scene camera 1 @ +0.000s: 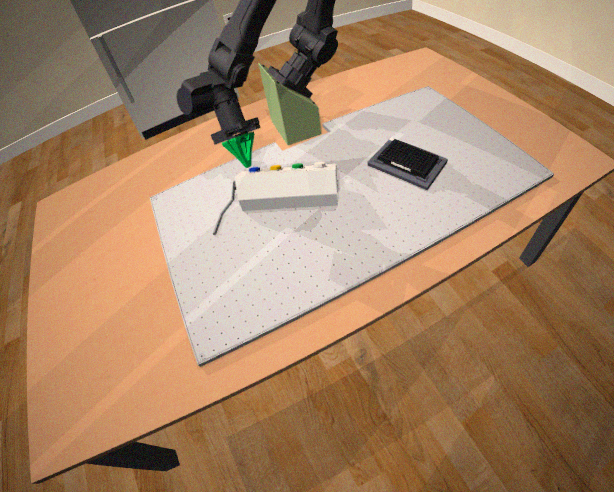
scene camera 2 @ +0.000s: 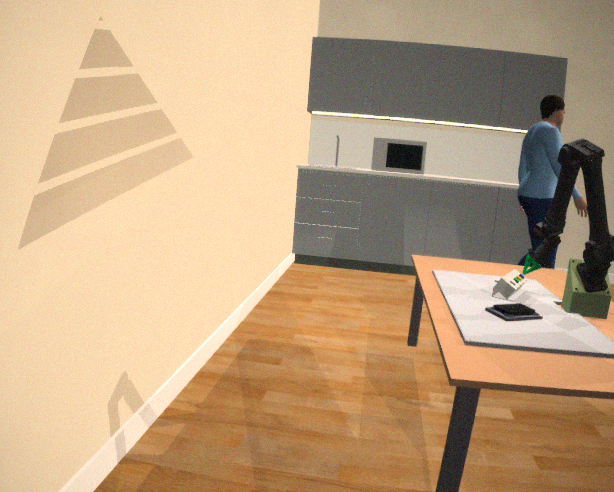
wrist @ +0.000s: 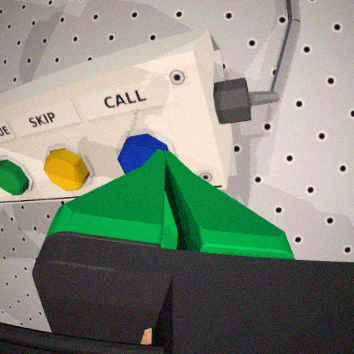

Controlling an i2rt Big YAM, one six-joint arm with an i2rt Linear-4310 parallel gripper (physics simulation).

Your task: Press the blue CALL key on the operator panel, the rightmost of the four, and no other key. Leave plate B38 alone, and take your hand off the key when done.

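The cream operator panel stands on the pegboard with a sloped key face. Its blue key sits under the CALL label. My gripper is shut and empty. In the wrist view its green tips overlap the blue key's lower right part and hide it; whether they touch it I cannot tell. The yellow key under SKIP stands apart from the tips. A black plate, with no readable name, lies away from my gripper.
A green key and a white key continue the row. A dark connector with a grey cable leaves the panel's CALL end. The green arm base stands behind. A person stands beyond the table.
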